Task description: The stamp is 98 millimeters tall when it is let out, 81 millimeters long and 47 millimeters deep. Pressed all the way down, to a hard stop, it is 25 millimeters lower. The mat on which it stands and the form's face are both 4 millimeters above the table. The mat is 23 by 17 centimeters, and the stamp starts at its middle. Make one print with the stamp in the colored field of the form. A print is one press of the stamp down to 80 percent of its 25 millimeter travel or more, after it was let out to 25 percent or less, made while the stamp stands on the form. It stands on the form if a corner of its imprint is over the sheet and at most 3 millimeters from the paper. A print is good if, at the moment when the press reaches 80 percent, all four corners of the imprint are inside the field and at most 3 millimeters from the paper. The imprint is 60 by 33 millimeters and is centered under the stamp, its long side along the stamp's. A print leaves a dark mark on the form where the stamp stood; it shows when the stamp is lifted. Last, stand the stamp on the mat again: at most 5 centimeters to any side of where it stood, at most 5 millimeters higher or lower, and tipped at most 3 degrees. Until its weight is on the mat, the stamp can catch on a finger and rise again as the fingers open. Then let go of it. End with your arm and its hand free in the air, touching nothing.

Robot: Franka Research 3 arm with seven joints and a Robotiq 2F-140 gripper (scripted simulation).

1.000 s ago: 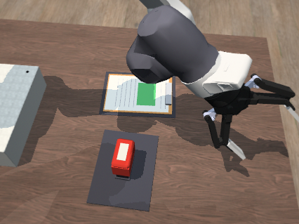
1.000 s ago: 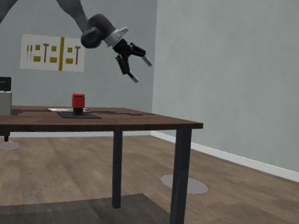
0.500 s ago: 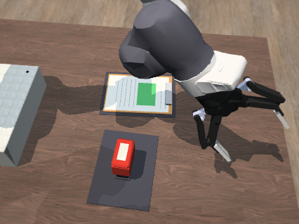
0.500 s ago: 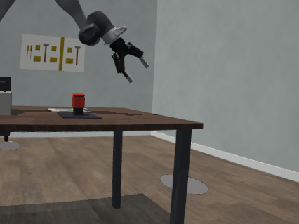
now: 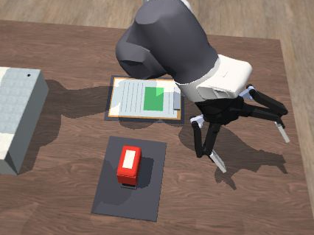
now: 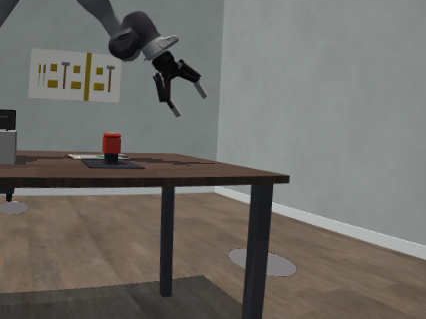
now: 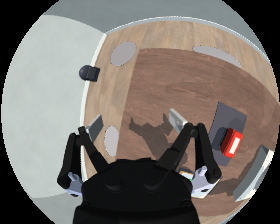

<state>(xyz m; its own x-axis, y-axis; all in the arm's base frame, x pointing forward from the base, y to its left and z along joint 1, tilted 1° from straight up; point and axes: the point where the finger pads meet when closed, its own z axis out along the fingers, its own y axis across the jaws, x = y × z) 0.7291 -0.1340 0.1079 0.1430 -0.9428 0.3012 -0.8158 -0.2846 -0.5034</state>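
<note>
The red stamp is 280 mm behind my hand, 160 mm below it and 10 mm to the left of it. The rest, counted from my hand: form 290 mm to the left, 250 mm behind, 210 mm below; then dark grey mat 280 mm behind, 210 mm below, 10 mm to the left.
</note>
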